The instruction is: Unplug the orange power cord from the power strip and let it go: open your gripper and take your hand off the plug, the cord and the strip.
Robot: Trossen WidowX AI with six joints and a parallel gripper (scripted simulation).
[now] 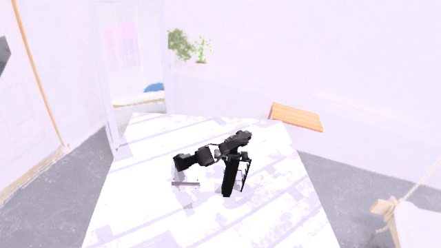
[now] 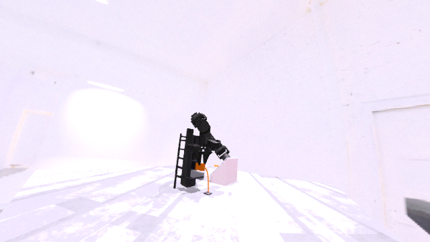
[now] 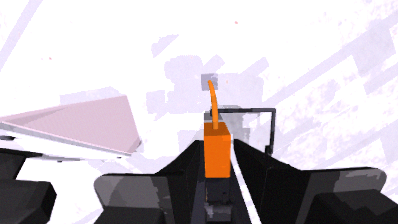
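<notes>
The orange plug is 30 mm to the right of my gripper tip.
</notes>
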